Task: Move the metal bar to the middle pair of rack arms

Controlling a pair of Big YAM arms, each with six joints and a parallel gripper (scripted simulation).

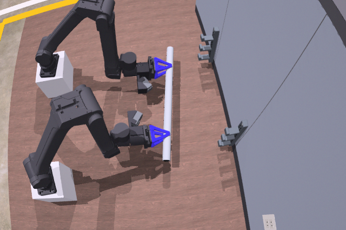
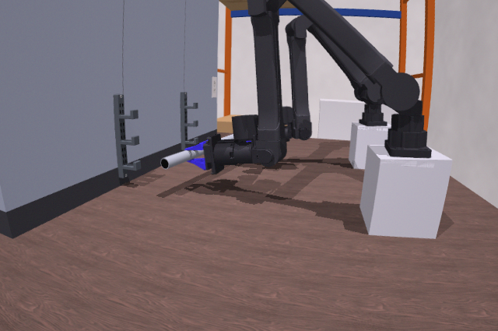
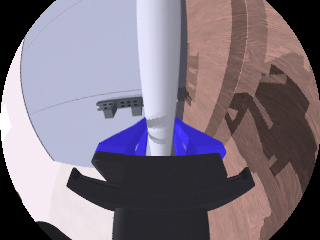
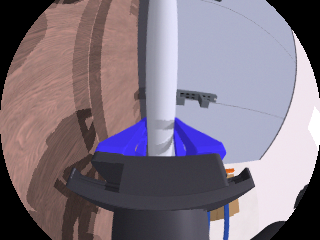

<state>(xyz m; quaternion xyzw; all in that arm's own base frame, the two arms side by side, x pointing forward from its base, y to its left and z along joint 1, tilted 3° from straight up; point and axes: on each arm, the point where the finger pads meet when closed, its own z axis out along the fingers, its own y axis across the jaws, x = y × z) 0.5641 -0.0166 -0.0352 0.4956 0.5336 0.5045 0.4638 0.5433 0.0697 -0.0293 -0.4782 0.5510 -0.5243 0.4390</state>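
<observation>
My right hand is 15 cm to the right of the metal bar and 2 cm short of it. Round my right hand: grey wall panel (41 cm ahead, 34 cm above, 14 cm to the left).
</observation>
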